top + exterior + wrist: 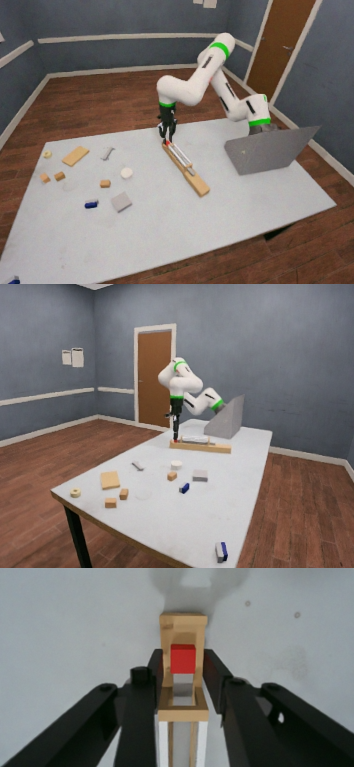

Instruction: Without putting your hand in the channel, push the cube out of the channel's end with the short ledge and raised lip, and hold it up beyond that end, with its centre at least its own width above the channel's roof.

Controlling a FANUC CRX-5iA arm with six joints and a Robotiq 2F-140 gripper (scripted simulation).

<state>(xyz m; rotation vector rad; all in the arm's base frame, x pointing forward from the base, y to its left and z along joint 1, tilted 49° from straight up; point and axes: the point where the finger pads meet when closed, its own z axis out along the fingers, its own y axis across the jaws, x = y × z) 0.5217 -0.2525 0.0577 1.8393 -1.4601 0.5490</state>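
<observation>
My hand is 50 mm above the red cube. Round my hand: tan channel: 40 mm behind, 140 mm to the left, 50 mm below; then white disc: 290 mm ahead, 150 mm to the left, 80 mm below; then thin grey stick: 60 mm behind, 210 mm to the left, 50 mm below.
</observation>
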